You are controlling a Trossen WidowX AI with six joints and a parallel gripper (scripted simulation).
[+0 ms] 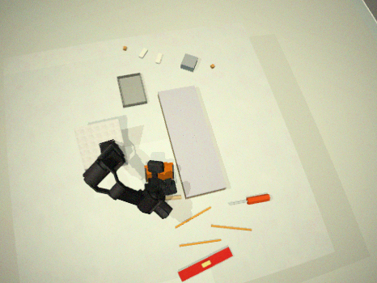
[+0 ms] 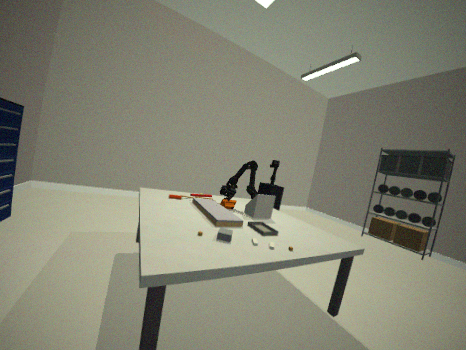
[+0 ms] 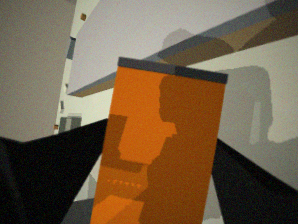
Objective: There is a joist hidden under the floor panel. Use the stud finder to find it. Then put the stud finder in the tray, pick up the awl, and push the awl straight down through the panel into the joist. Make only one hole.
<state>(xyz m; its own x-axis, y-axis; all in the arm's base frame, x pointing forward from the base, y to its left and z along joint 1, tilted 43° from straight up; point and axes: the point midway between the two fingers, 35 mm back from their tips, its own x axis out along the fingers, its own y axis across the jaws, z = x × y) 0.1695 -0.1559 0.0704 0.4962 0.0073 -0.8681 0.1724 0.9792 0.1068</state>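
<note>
Right now my gripper tip is 3 cm past the orange stud finder, 3 cm to the right of it and 2 cm above it. Also, from my gripper tip: awl 3 cm behind, 10 cm to the right, 4 cm below; red level 5 cm ahead, 42 cm to the right, 3 cm below; small light 4 cm behind, 4 cm to the left, 3 cm below.
</note>
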